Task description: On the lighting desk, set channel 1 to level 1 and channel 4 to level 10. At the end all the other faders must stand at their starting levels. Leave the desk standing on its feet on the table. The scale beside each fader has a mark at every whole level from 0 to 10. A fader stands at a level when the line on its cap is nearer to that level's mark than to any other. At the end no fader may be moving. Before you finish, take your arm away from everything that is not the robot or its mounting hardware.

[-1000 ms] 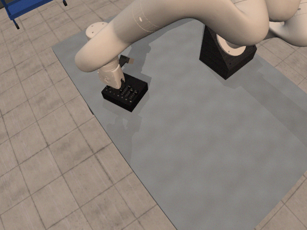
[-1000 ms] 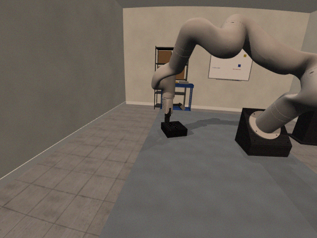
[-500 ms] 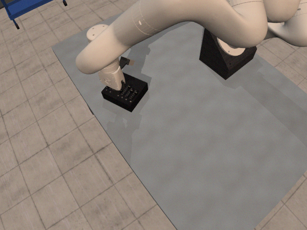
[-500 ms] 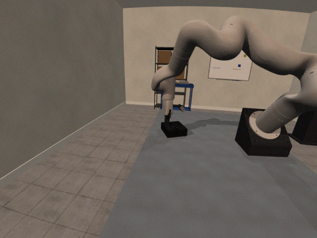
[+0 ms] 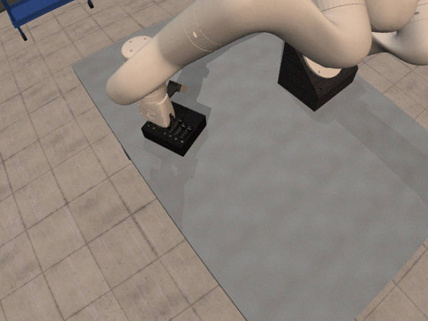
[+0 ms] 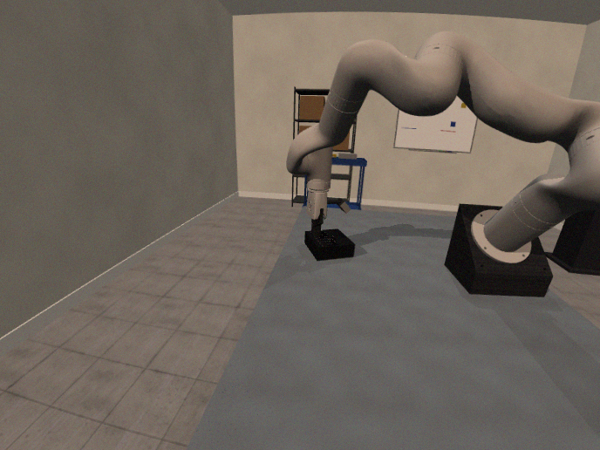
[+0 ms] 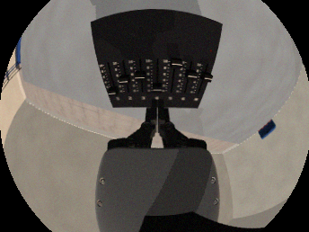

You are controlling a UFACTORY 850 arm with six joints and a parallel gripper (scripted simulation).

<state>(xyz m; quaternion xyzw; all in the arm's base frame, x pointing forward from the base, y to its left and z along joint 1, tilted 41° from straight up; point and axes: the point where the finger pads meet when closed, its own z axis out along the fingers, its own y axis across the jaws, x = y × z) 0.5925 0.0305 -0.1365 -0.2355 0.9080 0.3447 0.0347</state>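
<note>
Now: the fader cap 20 mm behind my hand, 10 mm to the right of it and 30 mm below it.
</note>
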